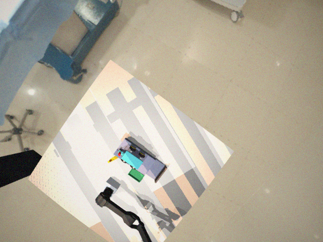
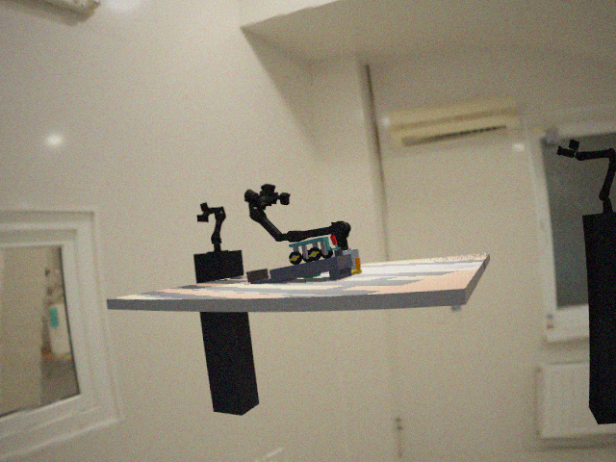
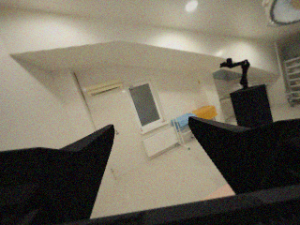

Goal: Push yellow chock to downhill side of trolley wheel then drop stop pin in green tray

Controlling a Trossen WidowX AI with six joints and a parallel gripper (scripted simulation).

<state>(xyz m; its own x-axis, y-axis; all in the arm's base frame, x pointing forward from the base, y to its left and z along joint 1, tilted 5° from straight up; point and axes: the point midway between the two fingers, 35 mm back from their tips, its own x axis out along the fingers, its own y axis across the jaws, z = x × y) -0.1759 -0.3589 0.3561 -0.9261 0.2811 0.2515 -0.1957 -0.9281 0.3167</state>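
My gripper tip is now 42 cm short of the yellow chock, 49 cm to the right of it and 41 cm above it. Round my gripper tip: dark brown stop block (54 cm ahead, 10 cm to the left, 40 cm below); green tray (41 cm ahead, 26 cm to the left, 43 cm below); trolley (55 cm ahead, 36 cm to the left, 32 cm below).
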